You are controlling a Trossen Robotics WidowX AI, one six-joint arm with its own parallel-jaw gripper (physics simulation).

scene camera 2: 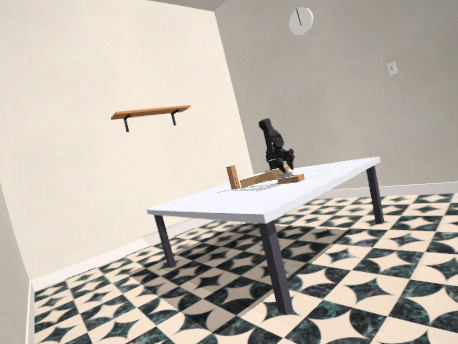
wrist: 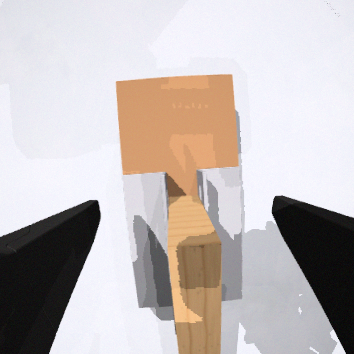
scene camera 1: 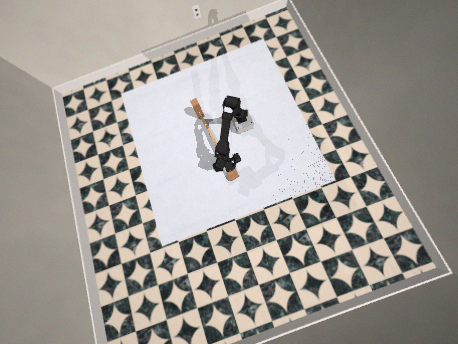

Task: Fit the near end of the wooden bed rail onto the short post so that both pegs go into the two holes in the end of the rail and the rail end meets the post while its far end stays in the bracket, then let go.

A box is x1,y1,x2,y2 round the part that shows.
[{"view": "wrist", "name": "my gripper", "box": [0,195,353,353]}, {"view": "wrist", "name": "wooden bed rail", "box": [167,195,220,353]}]
